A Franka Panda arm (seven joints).
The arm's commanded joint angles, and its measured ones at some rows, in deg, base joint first. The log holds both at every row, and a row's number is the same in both.
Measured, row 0: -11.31, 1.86, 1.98, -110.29, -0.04, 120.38, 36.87
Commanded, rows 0 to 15: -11.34, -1.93, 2.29, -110.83, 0.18, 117.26, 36.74; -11.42, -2.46, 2.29, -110.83, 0.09, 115.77, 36.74; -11.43, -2.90, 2.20, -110.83, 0.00, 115.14, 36.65; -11.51, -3.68, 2.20, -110.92, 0.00, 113.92, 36.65; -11.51, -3.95, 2.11, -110.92, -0.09, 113.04, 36.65; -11.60, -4.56, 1.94, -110.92, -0.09, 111.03, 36.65; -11.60, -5.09, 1.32, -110.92, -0.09, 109.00, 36.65; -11.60, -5.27, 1.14, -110.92, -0.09, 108.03, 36.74; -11.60, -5.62, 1.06, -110.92, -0.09, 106.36, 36.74; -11.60, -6.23, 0.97, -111.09, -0.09, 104.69, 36.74; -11.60, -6.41, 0.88, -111.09, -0.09, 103.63, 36.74; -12.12, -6.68, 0.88, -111.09, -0.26, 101.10, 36.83; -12.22, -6.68, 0.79, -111.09, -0.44, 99.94, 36.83; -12.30, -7.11, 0.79, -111.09, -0.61, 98.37, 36.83; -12.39, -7.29, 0.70, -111.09, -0.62, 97.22, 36.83; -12.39, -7.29, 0.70, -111.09, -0.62, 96.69, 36.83
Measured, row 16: -11.82, -5.75, 0.58, -110.34, -0.12, 100.21, 36.87
